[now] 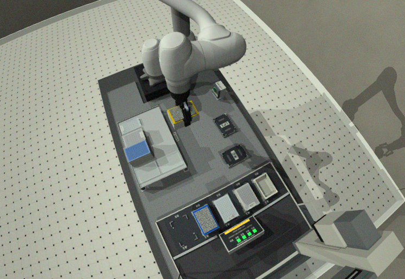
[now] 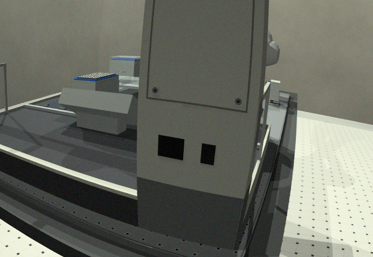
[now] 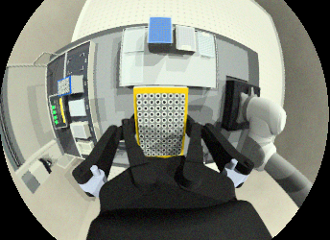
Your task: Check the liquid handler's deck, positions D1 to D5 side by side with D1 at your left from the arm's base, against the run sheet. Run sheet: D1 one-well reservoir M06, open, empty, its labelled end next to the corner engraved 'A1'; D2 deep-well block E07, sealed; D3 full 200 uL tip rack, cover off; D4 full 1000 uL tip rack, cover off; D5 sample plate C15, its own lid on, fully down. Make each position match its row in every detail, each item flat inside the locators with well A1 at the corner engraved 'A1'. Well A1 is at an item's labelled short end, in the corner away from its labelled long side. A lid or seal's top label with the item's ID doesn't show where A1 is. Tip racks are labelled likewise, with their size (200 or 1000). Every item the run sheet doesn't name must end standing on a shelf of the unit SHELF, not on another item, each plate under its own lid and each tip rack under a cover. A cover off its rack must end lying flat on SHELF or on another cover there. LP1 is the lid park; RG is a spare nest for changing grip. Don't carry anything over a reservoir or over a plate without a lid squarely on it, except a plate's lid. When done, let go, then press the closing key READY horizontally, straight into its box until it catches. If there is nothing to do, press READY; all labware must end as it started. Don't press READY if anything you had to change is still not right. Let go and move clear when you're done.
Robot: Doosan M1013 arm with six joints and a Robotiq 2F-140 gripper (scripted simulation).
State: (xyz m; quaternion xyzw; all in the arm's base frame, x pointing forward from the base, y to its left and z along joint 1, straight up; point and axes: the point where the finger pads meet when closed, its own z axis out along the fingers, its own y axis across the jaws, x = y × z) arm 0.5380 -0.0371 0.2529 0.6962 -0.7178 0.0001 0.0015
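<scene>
Right now the shelf unit is 260 mm below my hand, 210 mm to the right of it and 60 mm behind it. Also, from my hand: ready key box: 330 mm to the left, 250 mm below, 210 mm behind; then spare nest: 310 mm below, 220 mm ahead, 210 mm to the left; then yellow-rimmed tip rack: 10 mm to the left, 10 mm behind, 10 mm above.
</scene>
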